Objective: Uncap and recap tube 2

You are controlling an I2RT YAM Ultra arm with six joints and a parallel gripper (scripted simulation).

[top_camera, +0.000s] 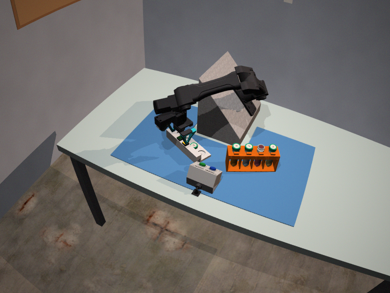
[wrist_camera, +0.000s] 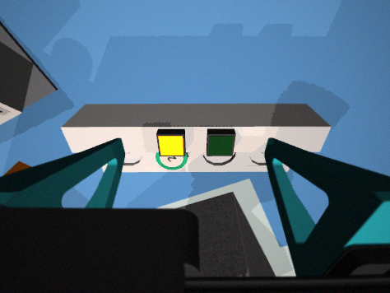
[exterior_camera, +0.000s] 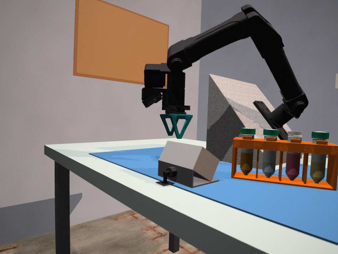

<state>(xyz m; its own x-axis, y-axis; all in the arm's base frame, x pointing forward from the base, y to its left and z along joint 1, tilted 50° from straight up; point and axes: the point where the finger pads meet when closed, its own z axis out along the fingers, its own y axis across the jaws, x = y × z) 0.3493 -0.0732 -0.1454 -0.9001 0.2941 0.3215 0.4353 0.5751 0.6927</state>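
Right now the cap 2 is 4 cm behind my hand, 5 cm to the left of it and 7 cm below it. Also, from my hand: cap 3 (4 cm behind, 29 cm to the left, 3 cm above); cap 4 (2 cm behind, 24 cm to the left, 3 cm above); key desk (11 cm ahead, 17 cm to the left, 3 cm below).
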